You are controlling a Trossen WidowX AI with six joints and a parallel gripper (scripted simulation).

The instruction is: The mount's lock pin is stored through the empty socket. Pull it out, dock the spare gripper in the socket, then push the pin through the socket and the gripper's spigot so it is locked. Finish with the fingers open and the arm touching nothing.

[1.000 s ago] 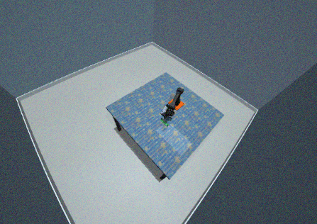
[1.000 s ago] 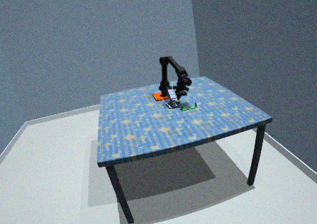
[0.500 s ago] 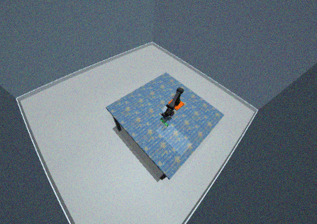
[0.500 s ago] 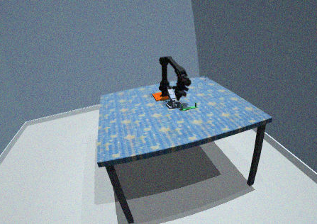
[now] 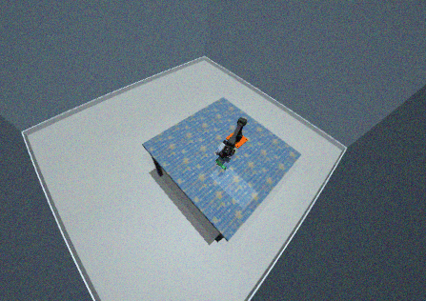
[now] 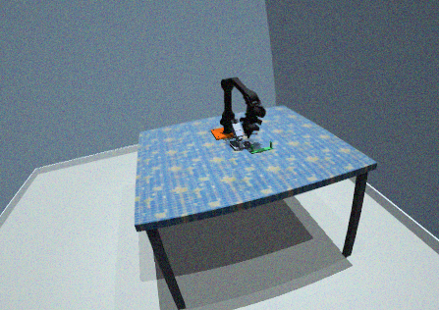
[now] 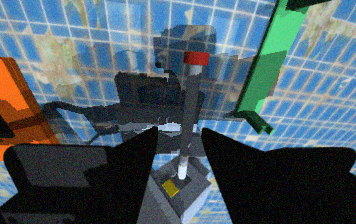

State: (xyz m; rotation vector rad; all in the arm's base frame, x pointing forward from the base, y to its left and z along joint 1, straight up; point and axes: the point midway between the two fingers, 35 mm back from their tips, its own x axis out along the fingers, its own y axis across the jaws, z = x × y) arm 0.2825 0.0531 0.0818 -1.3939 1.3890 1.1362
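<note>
Right now my gripper tip is 5 cm to the left of the gripper socket and 1 cm above it. Also, from my gripper tip: spare gripper 5 cm to the right, 5 cm above, 3 cm behind; green piece 10 cm ahead, 6 cm to the left, 4 cm below.
</note>
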